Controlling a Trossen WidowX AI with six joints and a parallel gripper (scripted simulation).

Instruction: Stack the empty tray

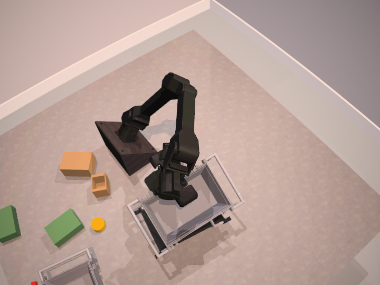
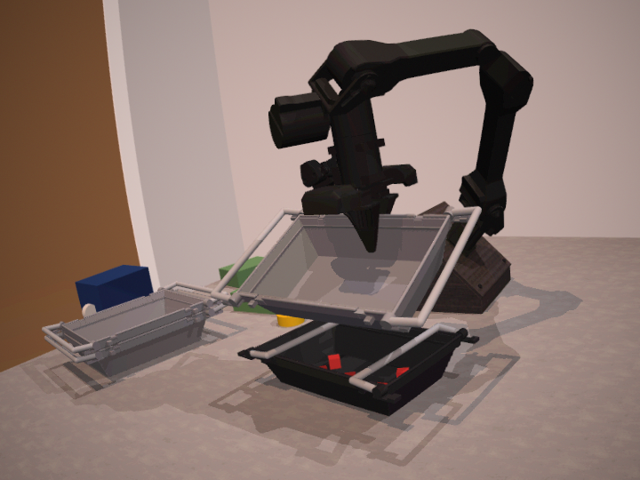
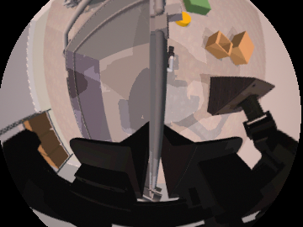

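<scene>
Right now the grey translucent tray is 7 cm ahead of my gripper tip and 1 cm to the right of it. From my gripper tip the other things lie so: yellow disc: 14 cm behind, 27 cm to the right, 17 cm below; then red cube: 10 cm behind, 57 cm to the right, 17 cm below.
</scene>
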